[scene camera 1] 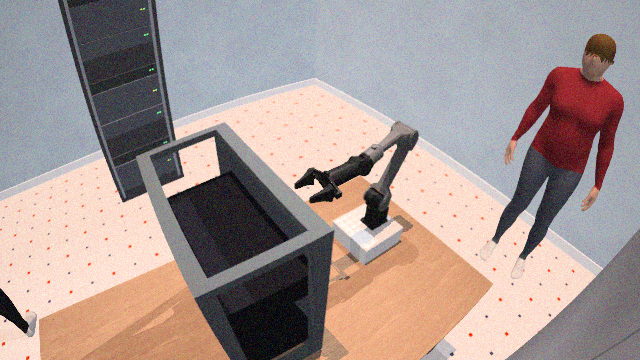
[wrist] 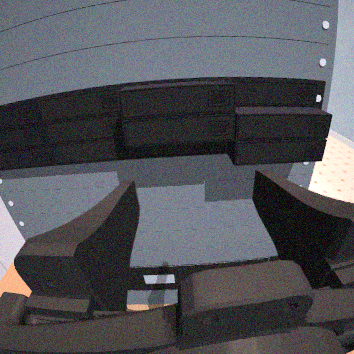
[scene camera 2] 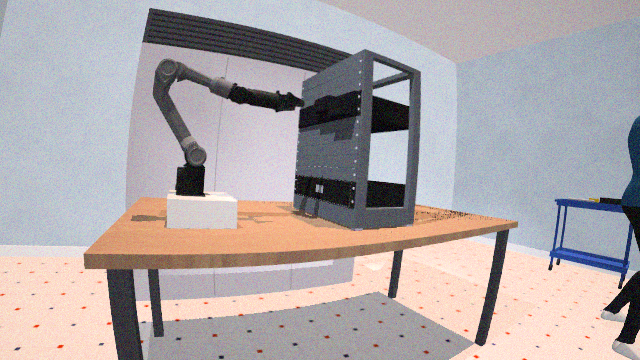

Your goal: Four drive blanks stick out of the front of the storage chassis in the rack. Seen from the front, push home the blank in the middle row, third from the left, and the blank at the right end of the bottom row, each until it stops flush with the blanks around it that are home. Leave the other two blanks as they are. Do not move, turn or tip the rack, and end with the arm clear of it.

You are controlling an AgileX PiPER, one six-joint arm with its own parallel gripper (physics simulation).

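Observation:
The dark storage chassis [wrist: 75,125] [scene camera 2: 337,112] sits in the upper half of the grey rack [scene camera 1: 272,180] [scene camera 2: 364,150]. In the wrist view, the middle-row blank third from left [wrist: 172,131] sticks out, as does the top-row blank [wrist: 172,101] above it. At the right end, the middle-row blank [wrist: 280,125] and the bottom-row blank [wrist: 280,151] also stick out. The other blanks sit further back. My gripper [scene camera 1: 305,193] [scene camera 2: 301,103] [wrist: 195,189] is open and empty in front of the rack. In the wrist view, its fingertips show below the chassis.
The arm's white base block [scene camera 1: 367,240] [scene camera 2: 201,211] and the rack stand on the wooden table [scene camera 1: 420,280] [scene camera 2: 280,242]. A second dark unit [scene camera 2: 340,192] sits low in the rack. A tall server cabinet [scene camera 1: 120,107], a person in red [scene camera 1: 575,120] and a blue cart [scene camera 2: 590,256] stand beyond the table.

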